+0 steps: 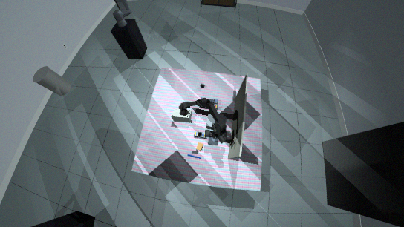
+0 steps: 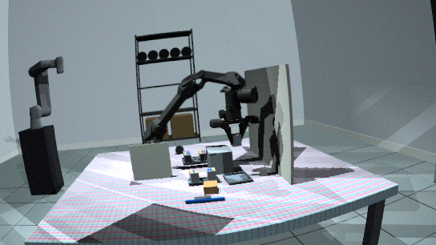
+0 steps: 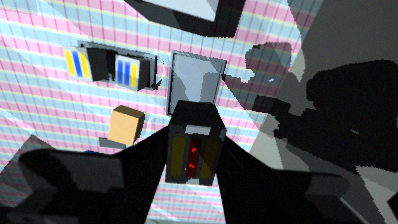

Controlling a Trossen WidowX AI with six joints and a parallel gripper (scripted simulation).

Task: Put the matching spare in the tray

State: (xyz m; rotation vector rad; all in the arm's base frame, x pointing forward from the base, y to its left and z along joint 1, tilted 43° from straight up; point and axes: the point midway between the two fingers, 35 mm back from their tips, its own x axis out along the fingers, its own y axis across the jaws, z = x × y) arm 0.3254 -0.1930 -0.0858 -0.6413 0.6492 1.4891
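Right now the tray is 150 mm below my gripper tip. The rest, counted from my gripper tip: grey spare (20 mm above); then tan block (130 mm behind, 90 mm to the right, 140 mm below); then grey mounted unit (30 mm behind, 190 mm to the left, 100 mm below).
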